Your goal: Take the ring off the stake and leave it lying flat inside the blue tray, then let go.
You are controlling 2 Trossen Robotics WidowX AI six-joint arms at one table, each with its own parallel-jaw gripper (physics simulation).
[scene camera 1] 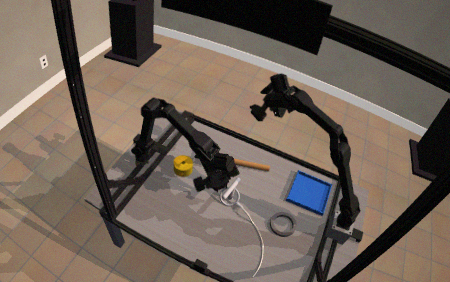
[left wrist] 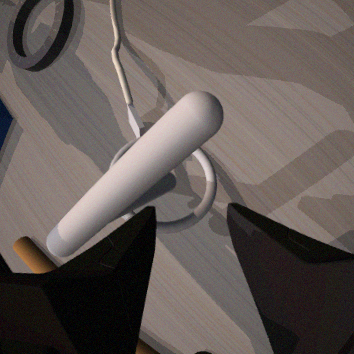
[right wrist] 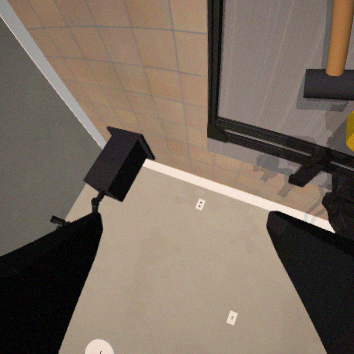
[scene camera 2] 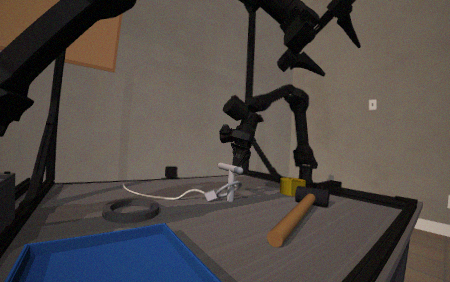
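Pixels of known places: left gripper, fingertip midpoint: point(scene camera 1: 221, 189) point(left wrist: 191, 212); right gripper, fingertip midpoint: point(scene camera 1: 255, 100) point(right wrist: 186, 220) point(scene camera 2: 341, 62); left arm's base, origin of the base link: point(scene camera 1: 142, 158) point(right wrist: 343, 178) point(scene camera 2: 305, 180); right arm's base, origin of the base link: point(scene camera 1: 343, 222).
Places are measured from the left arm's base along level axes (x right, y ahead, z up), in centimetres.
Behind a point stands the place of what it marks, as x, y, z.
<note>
The white stake point(scene camera 1: 231, 188) @(22.7, 40.0, 8.3) point(scene camera 2: 231, 187) point(left wrist: 135, 170) stands upright on the table, with a thick crossbar on top. The thin pale ring point(scene camera 1: 238, 201) @(24.4, 43.5, 0.7) point(left wrist: 213, 182) @(22.4, 36.3, -0.1) hangs tilted around its post under the crossbar; a white cord with a small block at its end meets the ring. My left gripper point(scene camera 2: 241, 161) point(left wrist: 191, 212) @(22.0, 36.2, 6.5) is partly open and empty, close beside the stake at about crossbar height; the ring's near edge shows beyond its fingertips. The blue tray point(scene camera 1: 309, 192) @(19.3, 80.1, -1.4) point(scene camera 2: 100, 255) @(25.2, 77.8, -1.4) lies apart from them. My right gripper point(scene camera 2: 341, 61) @(-5.7, 49.9, 33.2) point(right wrist: 186, 220) @(-5.7, 49.9, 33.2) is wide open and empty, high up.
A dark grey ring point(scene camera 1: 271, 225) @(36.5, 57.5, -0.8) point(scene camera 2: 131, 215) @(31.6, 67.1, -0.5) point(left wrist: 62, 47) @(33.0, 57.9, -2.0) lies between cord and tray. A hammer with an orange handle point(scene camera 1: 252, 165) @(3.9, 53.1, 0.7) point(scene camera 2: 292, 220) @(2.5, 55.3, 0.7) point(right wrist: 340, 37) @(0.1, 40.5, 1.6) and a yellow cylinder point(scene camera 1: 183, 169) @(8.6, 20.0, 3.0) point(scene camera 2: 292, 186) @(4.4, 24.4, 1.3) are also on the table. The cord point(scene camera 1: 262, 240) @(43.8, 52.6, -1.4) trails towards the table's front.
</note>
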